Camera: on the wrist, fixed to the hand. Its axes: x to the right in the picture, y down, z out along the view.
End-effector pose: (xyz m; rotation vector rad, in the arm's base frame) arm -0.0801 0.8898 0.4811 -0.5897 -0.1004 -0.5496
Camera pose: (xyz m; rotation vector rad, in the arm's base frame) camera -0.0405 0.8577 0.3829 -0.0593 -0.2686 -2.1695
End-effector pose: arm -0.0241 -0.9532 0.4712 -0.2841 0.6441 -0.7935
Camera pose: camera -0.0452 -0.9394 0.3635 -0.4439 0.5875 -2.4929
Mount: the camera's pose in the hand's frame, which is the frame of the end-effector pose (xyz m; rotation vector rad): 0.0248 0.0475 -0.0968 0.2159 0.3798 -1.6156
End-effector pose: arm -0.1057 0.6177 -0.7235 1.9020 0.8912 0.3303
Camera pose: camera -0.1226 0.6868 -0.6388 0.7611 2.4069 -0.4300
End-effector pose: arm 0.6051 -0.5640 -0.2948 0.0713 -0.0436 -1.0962
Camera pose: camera 0.6654 -0.5609 -0.3875 0.5792 0.2916 -2.6651
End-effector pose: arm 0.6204 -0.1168 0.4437 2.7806 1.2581 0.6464
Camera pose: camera 0.6323 -0.1452 0.5500 0.8597 2.9190 0.7605
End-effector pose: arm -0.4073 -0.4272 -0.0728 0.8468 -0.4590 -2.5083
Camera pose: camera -0.3490 -0.4959 -0.1370 -1.2075 -0.1437 1.6987
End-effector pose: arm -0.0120 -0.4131 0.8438 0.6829 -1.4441 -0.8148
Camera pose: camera 0.0867 -0.4135 0.8939 2.1055 -0.3746 -1.5722
